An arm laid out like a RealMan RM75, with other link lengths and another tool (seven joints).
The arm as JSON. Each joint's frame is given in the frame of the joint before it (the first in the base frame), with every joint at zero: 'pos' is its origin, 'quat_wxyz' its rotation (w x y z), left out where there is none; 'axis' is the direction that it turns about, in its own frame. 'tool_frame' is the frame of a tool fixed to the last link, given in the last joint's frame.
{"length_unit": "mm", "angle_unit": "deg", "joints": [
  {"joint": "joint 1", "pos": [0.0, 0.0, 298.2], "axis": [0.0, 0.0, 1.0]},
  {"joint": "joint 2", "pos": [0.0, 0.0, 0.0], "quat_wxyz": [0.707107, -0.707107, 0.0, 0.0], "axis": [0.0, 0.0, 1.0]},
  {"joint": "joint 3", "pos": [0.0, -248.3, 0.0], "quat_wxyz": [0.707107, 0.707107, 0.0, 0.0], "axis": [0.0, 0.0, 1.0]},
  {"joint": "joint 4", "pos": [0.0, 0.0, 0.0], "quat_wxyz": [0.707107, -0.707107, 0.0, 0.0], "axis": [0.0, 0.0, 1.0]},
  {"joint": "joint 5", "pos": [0.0, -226.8, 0.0], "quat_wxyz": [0.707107, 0.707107, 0.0, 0.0], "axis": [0.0, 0.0, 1.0]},
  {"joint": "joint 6", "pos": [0.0, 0.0, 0.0], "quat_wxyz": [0.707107, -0.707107, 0.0, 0.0], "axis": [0.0, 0.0, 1.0]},
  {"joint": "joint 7", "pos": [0.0, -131.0, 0.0], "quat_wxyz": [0.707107, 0.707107, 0.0, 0.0], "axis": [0.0, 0.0, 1.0]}
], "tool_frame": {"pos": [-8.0, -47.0, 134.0], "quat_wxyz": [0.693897, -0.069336, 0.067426, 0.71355]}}
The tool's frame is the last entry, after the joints.
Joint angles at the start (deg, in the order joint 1, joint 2, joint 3, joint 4, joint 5, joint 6, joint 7):
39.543 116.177 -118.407 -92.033 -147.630 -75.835 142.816
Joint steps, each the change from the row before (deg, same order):
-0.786 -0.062 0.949 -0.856 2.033 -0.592 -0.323
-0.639 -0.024 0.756 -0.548 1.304 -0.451 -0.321
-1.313 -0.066 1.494 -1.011 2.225 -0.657 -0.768
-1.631 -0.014 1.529 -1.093 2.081 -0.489 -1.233
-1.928 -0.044 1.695 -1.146 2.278 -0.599 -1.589
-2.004 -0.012 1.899 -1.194 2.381 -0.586 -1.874
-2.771 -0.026 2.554 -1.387 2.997 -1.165 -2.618
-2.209 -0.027 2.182 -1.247 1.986 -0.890 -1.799
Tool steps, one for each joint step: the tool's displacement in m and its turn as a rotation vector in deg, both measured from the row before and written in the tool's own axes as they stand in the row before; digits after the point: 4 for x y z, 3 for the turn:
0.0056 0.0022 -0.0017 -1.580 1.411 0.879
0.0034 0.0005 -0.0012 -1.022 0.910 0.658
0.0049 0.0005 -0.0031 -1.932 1.360 1.126
0.0045 0.0003 -0.0035 -2.021 1.131 0.808
0.0049 -0.0008 -0.0040 -2.110 1.174 0.767
0.0042 0.0000 -0.0053 -2.315 0.970 0.553
0.0057 -0.0031 -0.0070 -2.619 1.238 0.774
0.0024 -0.0029 -0.0078 -2.014 0.322 0.718

